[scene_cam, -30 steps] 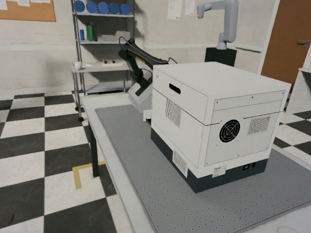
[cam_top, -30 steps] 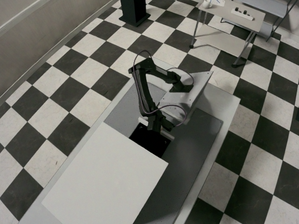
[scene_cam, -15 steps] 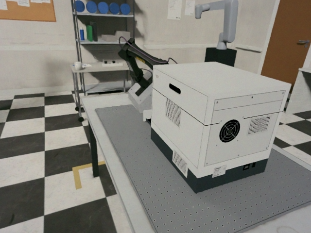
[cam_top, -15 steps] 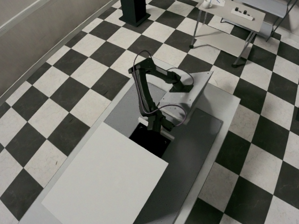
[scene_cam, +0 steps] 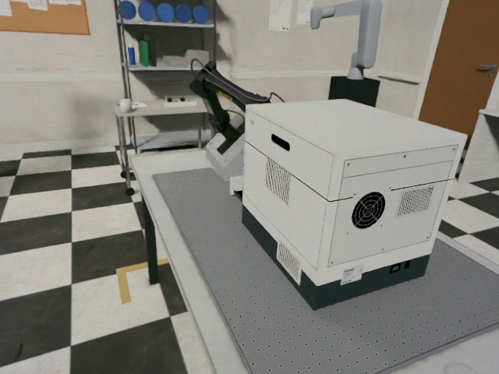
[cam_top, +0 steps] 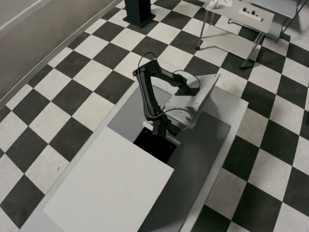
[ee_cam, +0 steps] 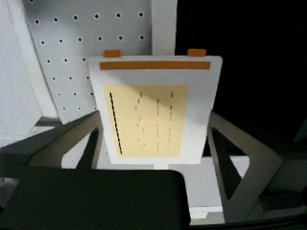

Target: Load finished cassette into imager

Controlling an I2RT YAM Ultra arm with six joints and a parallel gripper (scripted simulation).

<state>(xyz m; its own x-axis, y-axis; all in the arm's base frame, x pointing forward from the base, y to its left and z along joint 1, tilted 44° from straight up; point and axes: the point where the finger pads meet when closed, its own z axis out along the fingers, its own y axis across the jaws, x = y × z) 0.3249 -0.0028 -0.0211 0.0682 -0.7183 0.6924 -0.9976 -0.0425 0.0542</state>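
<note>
My gripper is now 120 mm short of the drawer, 10 mm to the right of it and 60 mm above it. The rest, counted from my hand: finished cassette right at my hand.
</note>
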